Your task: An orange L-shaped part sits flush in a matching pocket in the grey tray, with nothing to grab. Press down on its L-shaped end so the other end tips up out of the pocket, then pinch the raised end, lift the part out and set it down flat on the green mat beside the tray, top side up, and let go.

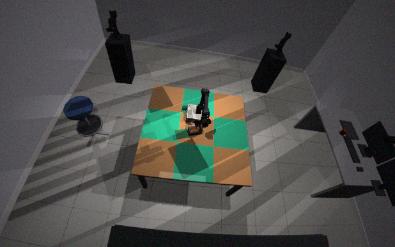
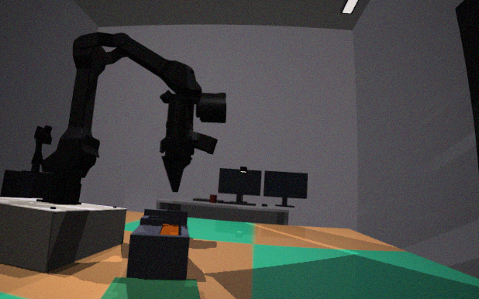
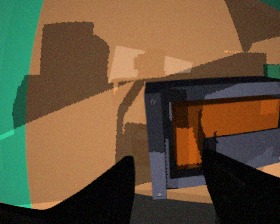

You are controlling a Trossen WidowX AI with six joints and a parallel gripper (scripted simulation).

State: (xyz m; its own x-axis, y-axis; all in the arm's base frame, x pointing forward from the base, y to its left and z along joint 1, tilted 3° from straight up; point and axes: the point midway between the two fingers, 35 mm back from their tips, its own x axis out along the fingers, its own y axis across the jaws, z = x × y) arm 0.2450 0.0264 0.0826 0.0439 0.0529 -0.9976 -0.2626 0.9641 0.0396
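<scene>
My gripper tip is now 80 mm above the orange L-shaped part and 60 mm to the left of it. Also, from my gripper tip: green mat (220 mm to the right, 140 mm below, 40 mm ahead).
</scene>
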